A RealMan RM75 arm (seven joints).
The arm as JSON. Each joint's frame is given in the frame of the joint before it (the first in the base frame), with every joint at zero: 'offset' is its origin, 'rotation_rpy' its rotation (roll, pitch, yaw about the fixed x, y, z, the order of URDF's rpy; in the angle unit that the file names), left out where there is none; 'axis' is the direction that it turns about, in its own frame. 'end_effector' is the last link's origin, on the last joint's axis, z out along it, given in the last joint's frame.
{
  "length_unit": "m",
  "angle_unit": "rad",
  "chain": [
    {
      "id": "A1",
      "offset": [
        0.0,
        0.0,
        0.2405
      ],
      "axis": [
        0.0,
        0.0,
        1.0
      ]
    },
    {
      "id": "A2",
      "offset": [
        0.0,
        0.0,
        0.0
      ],
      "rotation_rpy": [
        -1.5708,
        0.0,
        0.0
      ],
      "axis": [
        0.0,
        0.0,
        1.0
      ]
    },
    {
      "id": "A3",
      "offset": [
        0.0,
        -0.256,
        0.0
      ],
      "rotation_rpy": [
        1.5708,
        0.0,
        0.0
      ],
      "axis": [
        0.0,
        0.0,
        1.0
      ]
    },
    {
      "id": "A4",
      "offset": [
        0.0,
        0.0,
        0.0
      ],
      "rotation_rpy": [
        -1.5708,
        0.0,
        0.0
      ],
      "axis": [
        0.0,
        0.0,
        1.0
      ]
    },
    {
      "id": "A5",
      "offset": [
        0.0,
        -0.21,
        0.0
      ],
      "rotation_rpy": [
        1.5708,
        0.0,
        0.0
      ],
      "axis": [
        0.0,
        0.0,
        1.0
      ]
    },
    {
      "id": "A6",
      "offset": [
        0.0,
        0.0,
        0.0
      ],
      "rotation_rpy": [
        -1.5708,
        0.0,
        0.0
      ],
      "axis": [
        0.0,
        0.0,
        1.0
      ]
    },
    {
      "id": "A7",
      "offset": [
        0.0,
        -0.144,
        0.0
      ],
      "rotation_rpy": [
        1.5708,
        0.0,
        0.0
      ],
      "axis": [
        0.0,
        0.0,
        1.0
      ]
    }
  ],
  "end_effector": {
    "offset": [
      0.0,
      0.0,
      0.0
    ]
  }
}
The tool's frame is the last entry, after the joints.
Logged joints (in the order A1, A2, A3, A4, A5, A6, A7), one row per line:
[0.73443, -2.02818, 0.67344, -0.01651, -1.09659, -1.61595, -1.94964]
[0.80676, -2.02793, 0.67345, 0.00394, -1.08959, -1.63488, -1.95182]
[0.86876, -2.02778, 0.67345, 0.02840, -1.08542, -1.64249, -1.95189]
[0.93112, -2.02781, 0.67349, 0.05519, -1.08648, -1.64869, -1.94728]
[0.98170, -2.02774, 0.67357, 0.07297, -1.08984, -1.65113, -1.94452]
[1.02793, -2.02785, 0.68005, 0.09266, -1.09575, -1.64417, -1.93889]
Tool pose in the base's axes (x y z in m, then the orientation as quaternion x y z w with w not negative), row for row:
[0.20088, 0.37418, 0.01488, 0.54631, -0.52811, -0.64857, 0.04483]
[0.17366, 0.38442, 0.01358, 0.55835, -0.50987, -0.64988, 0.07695]
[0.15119, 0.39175, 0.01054, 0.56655, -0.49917, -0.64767, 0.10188]
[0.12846, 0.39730, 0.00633, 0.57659, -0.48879, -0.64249, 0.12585]
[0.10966, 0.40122, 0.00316, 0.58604, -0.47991, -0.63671, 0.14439]
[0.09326, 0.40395, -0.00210, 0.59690, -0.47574, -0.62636, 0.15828]
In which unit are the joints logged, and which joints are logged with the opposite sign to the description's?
The joints are logged in radians. Opposite sign: A2, A3, A7.
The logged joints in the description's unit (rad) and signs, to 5 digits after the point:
[0.73443, 2.02818, -0.67344, -0.01651, -1.09659, -1.61595, 1.94964]
[0.80676, 2.02793, -0.67345, 0.00394, -1.08959, -1.63488, 1.95182]
[0.86876, 2.02778, -0.67345, 0.02840, -1.08542, -1.64249, 1.95189]
[0.93112, 2.02781, -0.67349, 0.05519, -1.08648, -1.64869, 1.94728]
[0.98170, 2.02774, -0.67357, 0.07297, -1.08984, -1.65113, 1.94452]
[1.02793, 2.02785, -0.68005, 0.09266, -1.09575, -1.64417, 1.93889]

